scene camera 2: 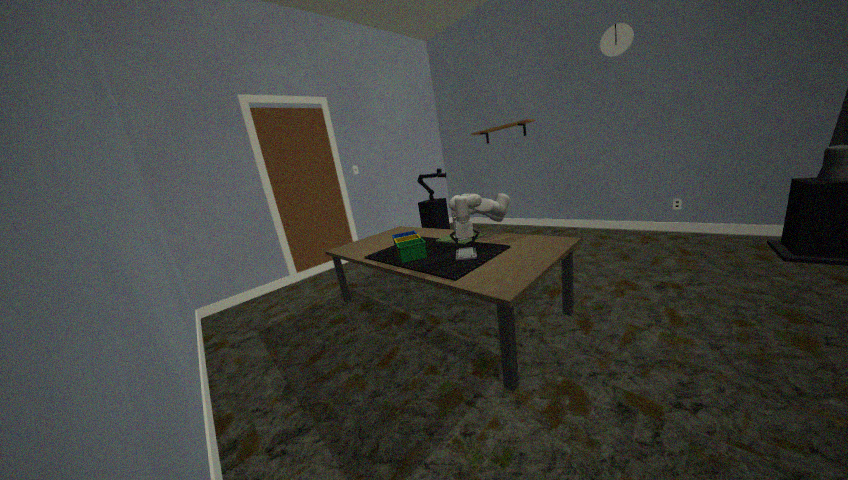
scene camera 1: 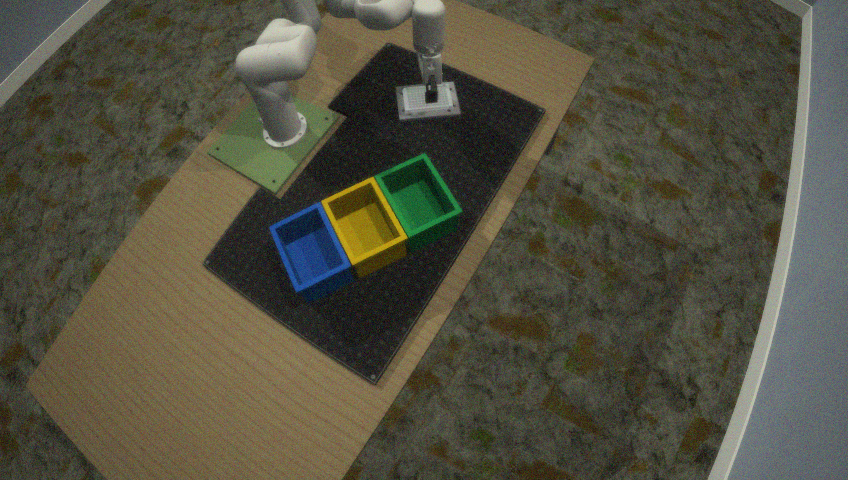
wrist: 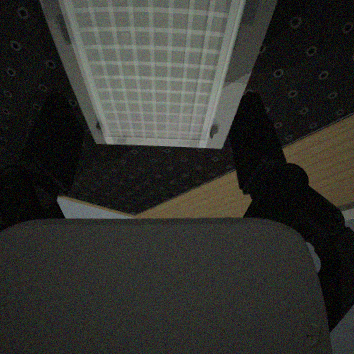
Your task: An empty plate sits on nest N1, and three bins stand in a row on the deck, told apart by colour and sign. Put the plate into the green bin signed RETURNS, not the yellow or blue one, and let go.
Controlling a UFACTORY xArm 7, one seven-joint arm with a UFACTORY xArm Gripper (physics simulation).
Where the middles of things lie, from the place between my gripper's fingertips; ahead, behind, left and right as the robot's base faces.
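Nest (scene camera 1: 403, 117): 4 cm below my hand. Gridded plate (scene camera 1: 414, 97): 3 cm below my hand.
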